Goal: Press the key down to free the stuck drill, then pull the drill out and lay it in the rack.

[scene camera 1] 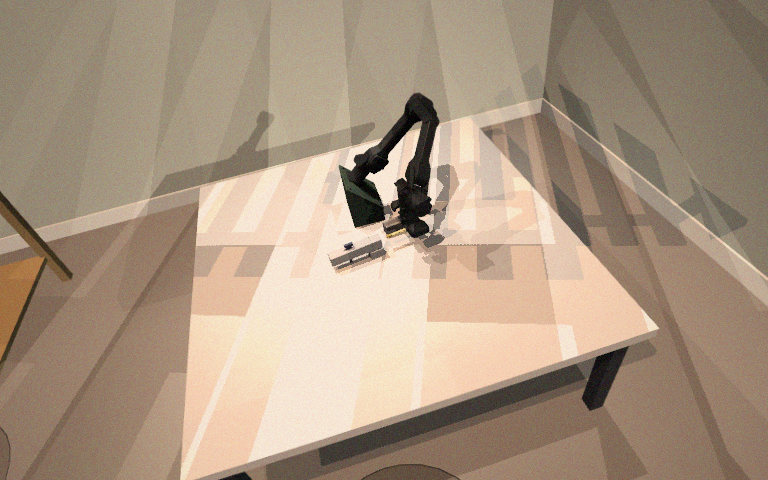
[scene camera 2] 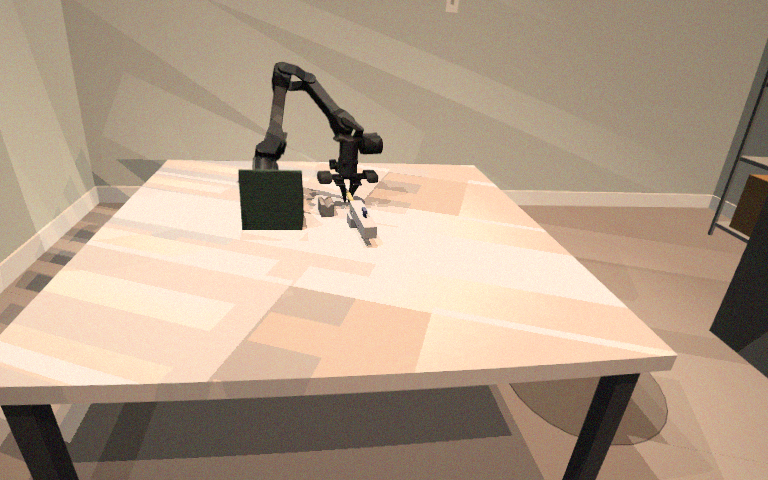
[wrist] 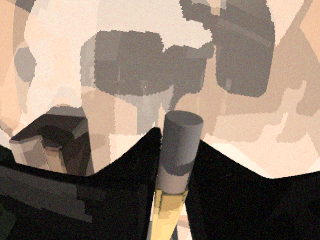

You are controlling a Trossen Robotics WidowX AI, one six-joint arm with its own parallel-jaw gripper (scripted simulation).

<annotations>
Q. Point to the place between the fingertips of my gripper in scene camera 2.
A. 346,202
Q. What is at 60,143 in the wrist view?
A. A rack.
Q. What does my gripper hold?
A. A drill.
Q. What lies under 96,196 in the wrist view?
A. My gripper.
</annotations>
